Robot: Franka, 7 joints.
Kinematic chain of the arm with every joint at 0, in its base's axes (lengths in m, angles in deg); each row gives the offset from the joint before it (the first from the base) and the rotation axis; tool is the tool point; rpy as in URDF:
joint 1: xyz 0 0 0.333 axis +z
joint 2: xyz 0 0 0 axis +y
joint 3: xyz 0 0 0.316 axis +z
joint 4: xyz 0.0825 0 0 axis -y
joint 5: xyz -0.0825 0 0.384 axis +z
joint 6: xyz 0 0 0 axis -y
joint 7: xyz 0.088 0 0 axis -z
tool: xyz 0 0 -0.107 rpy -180 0 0
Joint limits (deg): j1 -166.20..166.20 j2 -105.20..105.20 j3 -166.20..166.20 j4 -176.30..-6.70 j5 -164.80..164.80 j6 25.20..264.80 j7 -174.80..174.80
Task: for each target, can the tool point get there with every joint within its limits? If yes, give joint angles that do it. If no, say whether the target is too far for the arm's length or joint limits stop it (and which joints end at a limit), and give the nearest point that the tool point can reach.
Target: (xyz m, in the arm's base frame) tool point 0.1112 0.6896 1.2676
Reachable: no: too far | nearest point 0.0818 0.5070 1.0202 | short by 0.309 m
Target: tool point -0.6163 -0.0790 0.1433
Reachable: yes | joints -115.34 82.61 -65.04 -115.98 5.12 205.15 -21.55
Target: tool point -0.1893 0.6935 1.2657
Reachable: no: too far | nearest point -0.1379 0.5052 1.0125 | short by 0.320 m
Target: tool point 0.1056 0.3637 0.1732
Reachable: yes | joints -22.10 -46.79 116.90 -161.43 24.75 188.02 -26.81
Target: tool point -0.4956 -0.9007 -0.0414
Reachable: no: too far | nearest point -0.3886 -0.7062 0.0394 | short by 0.236 m
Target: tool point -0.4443 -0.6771 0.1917
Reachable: yes | joints 35.95 -85.24 -113.92 -50.31 41.68 189.64 28.65
